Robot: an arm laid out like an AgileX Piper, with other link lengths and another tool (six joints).
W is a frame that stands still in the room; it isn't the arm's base.
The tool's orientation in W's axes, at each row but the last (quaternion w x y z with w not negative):
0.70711, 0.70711, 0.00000, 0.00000
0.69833, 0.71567, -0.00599, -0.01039
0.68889, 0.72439, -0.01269, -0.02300
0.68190, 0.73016, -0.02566, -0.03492
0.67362, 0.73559, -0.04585, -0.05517
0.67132, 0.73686, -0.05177, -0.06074
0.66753, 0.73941, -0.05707, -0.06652
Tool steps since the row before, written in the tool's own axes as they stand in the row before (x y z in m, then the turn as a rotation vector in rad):
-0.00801, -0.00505, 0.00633, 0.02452, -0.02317, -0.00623
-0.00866, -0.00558, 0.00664, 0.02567, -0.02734, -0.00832
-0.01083, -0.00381, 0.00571, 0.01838, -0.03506, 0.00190
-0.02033, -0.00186, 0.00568, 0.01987, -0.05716, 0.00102
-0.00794, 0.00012, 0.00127, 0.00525, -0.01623, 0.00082
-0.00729, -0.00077, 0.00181, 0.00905, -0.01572, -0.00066
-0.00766, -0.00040, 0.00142, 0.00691, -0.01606, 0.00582
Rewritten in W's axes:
-0.00801, -0.00633, -0.00505, 0.02452, 0.00623, -0.02317
-0.00884, -0.00630, -0.00568, 0.02569, 0.00839, -0.02729
-0.01116, -0.00496, -0.00392, 0.01779, -0.00104, -0.03540
-0.02076, -0.00379, -0.00191, 0.01913, 0.00122, -0.05741
-0.00804, -0.00014, 0.00016, 0.00497, -0.00012, -0.01634
-0.00749, -0.00056, -0.00079, 0.00896, 0.00069, -0.01577
-0.00779, -0.00002, -0.00037, 0.00572, -0.00525, -0.01671

